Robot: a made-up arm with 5 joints.
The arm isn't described. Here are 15 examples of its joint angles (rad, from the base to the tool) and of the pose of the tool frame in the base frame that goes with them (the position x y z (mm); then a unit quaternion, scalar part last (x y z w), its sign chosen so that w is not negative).
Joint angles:
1: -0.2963 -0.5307 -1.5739 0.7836 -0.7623
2: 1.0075 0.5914 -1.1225 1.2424 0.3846
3: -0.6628 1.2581 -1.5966 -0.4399 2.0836
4: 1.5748 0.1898 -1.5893 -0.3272 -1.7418
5: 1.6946 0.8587 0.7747 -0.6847 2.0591
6: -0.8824 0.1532 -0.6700 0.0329 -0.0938
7: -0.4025 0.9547 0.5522 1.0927 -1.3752
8: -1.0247 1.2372 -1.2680 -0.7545 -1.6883
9: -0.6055 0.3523 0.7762 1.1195 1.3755
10: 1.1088 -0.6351 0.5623 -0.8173 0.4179
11: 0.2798 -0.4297 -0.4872 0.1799 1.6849
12: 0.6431 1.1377 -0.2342 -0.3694 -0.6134
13: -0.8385 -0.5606 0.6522 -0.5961 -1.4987
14: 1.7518 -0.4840 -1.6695 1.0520 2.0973
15: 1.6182 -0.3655 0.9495 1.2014 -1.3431
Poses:
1: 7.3 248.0 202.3 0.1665 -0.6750 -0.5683 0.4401
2: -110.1 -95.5 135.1 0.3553 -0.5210 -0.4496 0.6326
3: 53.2 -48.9 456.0 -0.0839 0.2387 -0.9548 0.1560
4: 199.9 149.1 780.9 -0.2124 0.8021 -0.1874 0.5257
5: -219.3 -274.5 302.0 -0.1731 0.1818 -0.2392 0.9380
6: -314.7 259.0 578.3 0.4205 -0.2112 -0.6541 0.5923
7: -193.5 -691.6 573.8 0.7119 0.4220 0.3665 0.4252
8: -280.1 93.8 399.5 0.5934 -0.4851 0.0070 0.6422
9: -387.4 -254.5 667.4 -0.1938 0.3198 -0.3232 0.8693
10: -257.2 4.0 102.1 0.8249 0.2653 0.4556 0.2040
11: -68.8 137.5 538.3 0.5966 0.2981 -0.6709 0.3242
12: -475.5 -261.4 306.5 0.8194 -0.0417 0.1223 0.5585
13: -387.5 402.6 599.5 0.8342 -0.5445 -0.0759 0.0438
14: 176.6 62.4 628.9 0.5336 0.6643 -0.5044 0.1402
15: 552.0 -102.9 474.7 -0.0133 0.3814 -0.9236 0.0355
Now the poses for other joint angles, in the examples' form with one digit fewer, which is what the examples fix.
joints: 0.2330 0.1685 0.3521 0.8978 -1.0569
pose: -295 -413 97 0.643 -0.149 0.478 0.580
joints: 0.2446 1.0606 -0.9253 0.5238 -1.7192
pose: -272 -411 210 0.515 -0.312 0.526 0.601
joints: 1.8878 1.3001 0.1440 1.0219 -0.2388
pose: 120 -679 411 0.025 -0.469 0.533 0.704
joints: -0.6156 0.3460 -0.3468 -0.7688 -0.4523
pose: -321 271 742 0.786 -0.247 -0.483 0.297
